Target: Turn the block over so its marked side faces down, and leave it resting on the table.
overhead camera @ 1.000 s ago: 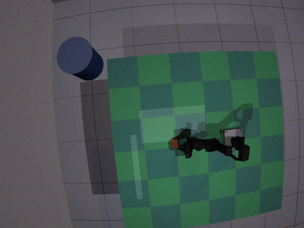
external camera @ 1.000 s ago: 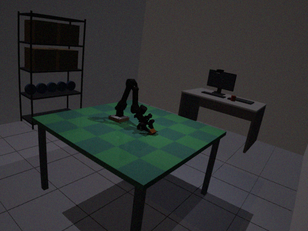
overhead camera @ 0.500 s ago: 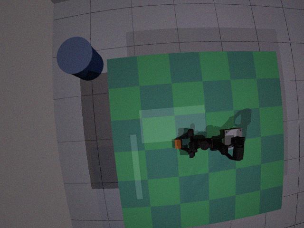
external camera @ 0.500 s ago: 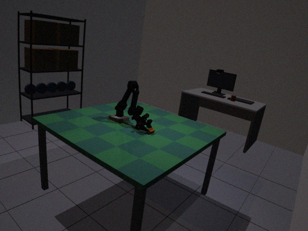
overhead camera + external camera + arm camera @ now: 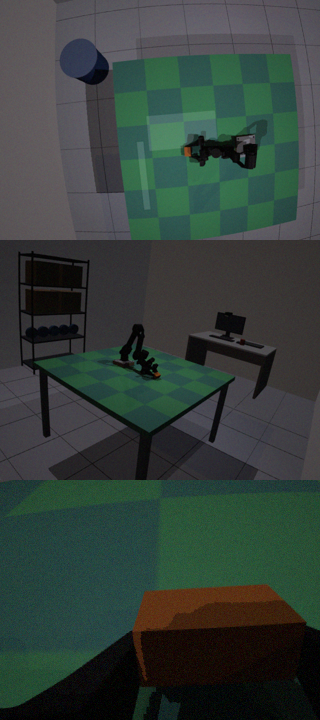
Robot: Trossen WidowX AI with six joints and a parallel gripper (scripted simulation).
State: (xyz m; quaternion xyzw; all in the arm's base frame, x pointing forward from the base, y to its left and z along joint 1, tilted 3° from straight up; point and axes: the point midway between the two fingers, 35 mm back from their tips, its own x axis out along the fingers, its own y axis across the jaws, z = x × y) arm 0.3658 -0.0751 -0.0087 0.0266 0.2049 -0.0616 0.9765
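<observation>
Right now my gripper tip is 1 cm above the block.
</observation>
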